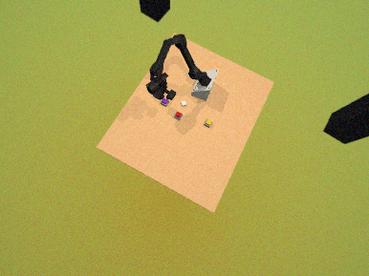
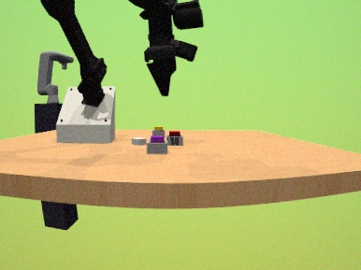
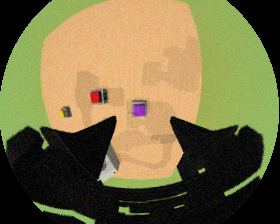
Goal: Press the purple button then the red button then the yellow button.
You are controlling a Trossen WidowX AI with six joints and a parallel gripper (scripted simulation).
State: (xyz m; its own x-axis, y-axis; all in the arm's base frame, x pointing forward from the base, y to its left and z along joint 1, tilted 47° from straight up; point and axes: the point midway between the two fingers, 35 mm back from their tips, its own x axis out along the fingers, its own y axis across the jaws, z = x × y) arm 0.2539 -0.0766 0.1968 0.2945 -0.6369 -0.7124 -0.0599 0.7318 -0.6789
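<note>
Now: the purple button 10 cm below my gripper tip, 2 cm behind it and 1 cm to the left of it. Also, from my gripper tip: red button 15 cm to the left, 10 cm below, 1 cm ahead; then yellow button 36 cm to the left, 10 cm below, 6 cm behind; then small white block 13 cm to the left, 12 cm below, 9 cm behind.
</note>
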